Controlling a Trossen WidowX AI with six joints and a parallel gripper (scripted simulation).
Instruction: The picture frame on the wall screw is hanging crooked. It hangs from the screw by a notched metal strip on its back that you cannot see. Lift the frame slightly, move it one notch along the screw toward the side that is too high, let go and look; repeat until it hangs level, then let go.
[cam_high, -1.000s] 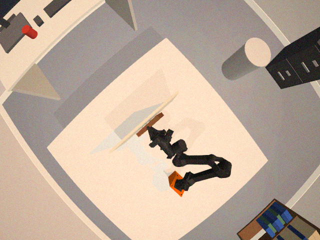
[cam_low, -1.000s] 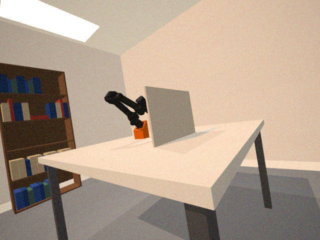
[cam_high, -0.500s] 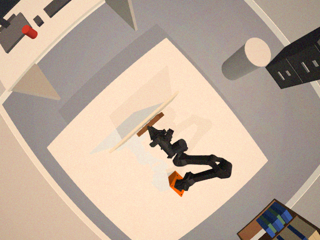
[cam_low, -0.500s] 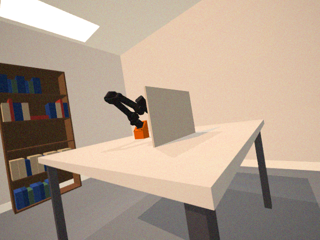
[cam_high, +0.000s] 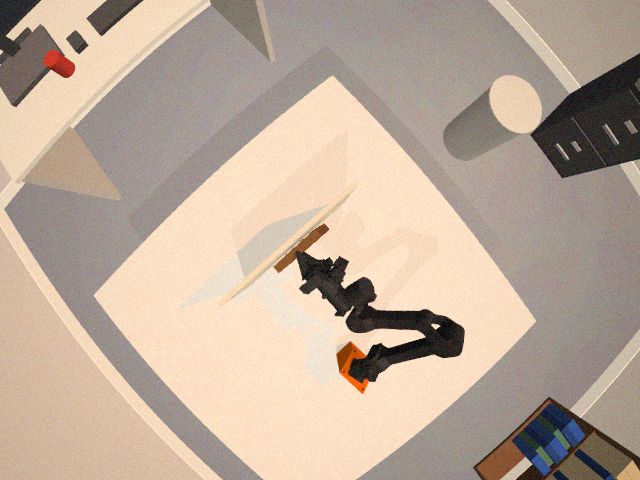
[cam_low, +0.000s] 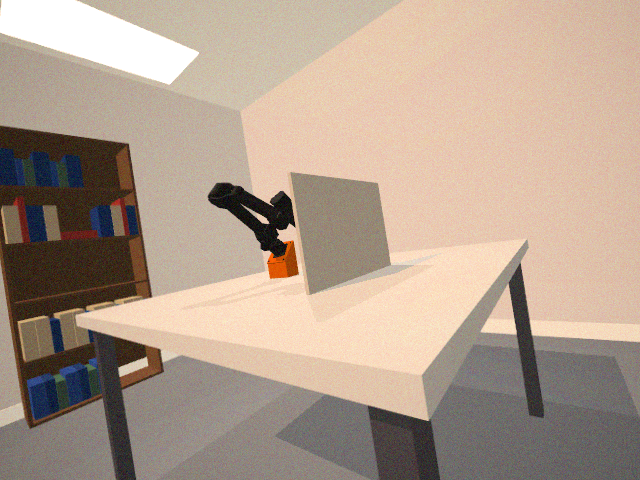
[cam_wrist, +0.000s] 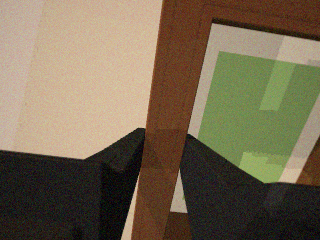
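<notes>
My gripper tip is 10 mm short of the picture frame, 10 mm to the left of it and 50 mm above it. The rest, counted from my gripper tip: upright wall panel (20 mm ahead, 70 mm below).
</notes>
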